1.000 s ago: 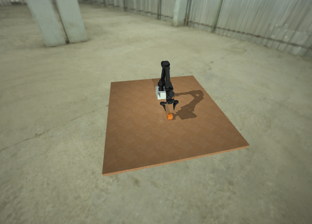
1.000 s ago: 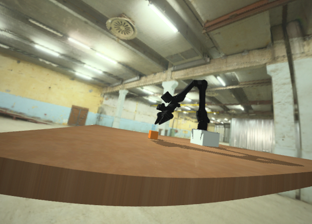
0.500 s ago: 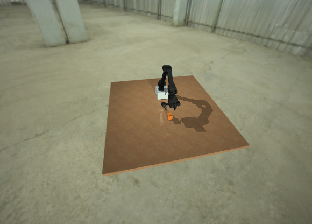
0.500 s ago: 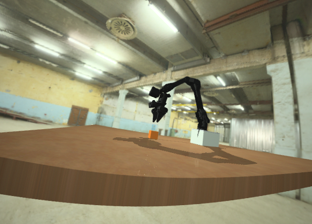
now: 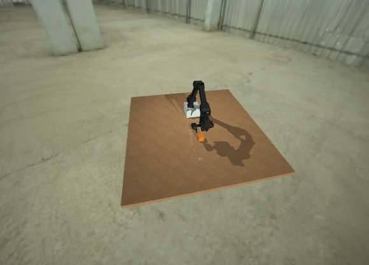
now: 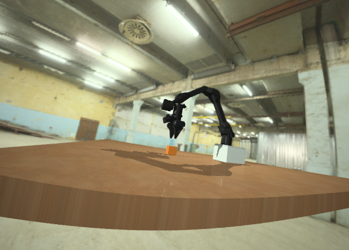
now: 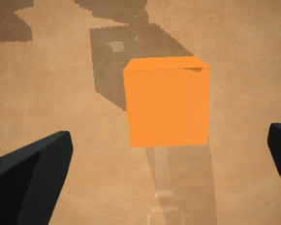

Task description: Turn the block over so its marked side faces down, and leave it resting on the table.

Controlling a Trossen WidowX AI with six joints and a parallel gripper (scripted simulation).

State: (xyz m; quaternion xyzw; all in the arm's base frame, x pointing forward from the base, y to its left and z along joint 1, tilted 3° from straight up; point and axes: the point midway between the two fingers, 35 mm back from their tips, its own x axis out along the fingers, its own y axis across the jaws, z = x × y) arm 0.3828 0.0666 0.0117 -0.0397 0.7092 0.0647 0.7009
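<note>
Right now my gripper tip is 20 mm past the orange block and 70 mm above it.
</note>
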